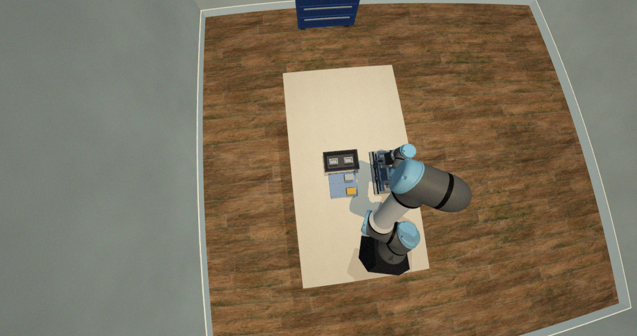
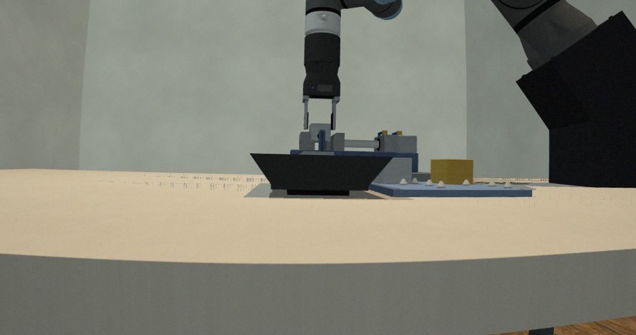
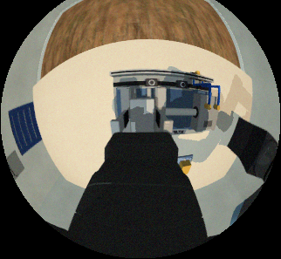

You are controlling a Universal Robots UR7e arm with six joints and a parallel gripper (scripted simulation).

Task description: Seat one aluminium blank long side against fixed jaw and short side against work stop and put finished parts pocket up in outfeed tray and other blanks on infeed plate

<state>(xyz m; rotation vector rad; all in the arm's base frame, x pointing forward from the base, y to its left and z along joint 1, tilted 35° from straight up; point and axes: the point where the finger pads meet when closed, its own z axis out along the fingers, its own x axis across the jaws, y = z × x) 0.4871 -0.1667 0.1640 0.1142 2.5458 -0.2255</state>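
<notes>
Right now the vise is 8 cm below my hand, 7 cm behind it and 1 cm to the left of it. Also, from my hand: hose end block (16 cm behind, 5 cm below, 3 cm to the left); brass blank (28 cm to the left, 14 cm behind, 10 cm below).
</notes>
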